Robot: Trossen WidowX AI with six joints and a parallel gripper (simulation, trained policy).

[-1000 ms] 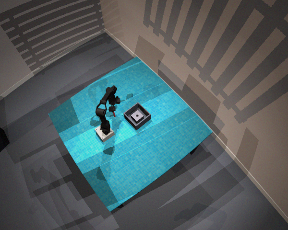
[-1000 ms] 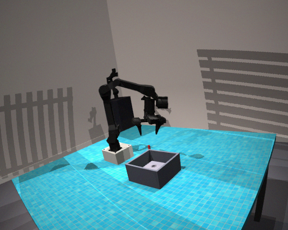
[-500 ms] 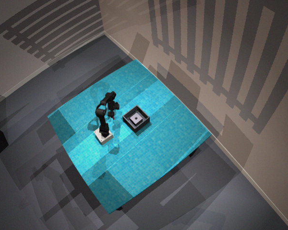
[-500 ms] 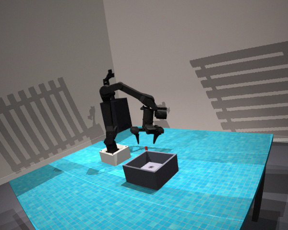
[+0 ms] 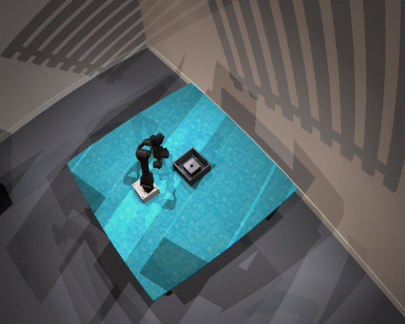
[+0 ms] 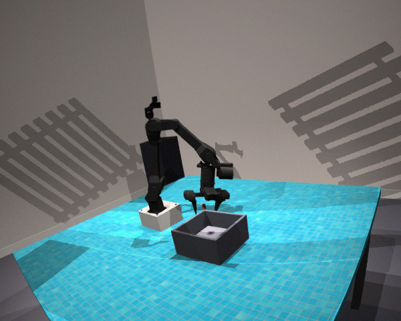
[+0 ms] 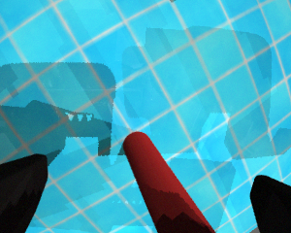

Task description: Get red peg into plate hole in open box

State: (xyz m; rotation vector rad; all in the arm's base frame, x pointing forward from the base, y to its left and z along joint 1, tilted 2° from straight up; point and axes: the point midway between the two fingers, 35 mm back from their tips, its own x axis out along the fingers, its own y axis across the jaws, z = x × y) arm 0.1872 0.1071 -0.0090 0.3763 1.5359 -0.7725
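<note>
Now: the red peg 10 mm above my gripper tip. Round my gripper tip: dark box 180 mm to the right, 150 mm ahead, 10 mm below; then grey plate 180 mm to the right, 150 mm ahead, 10 mm above.
</note>
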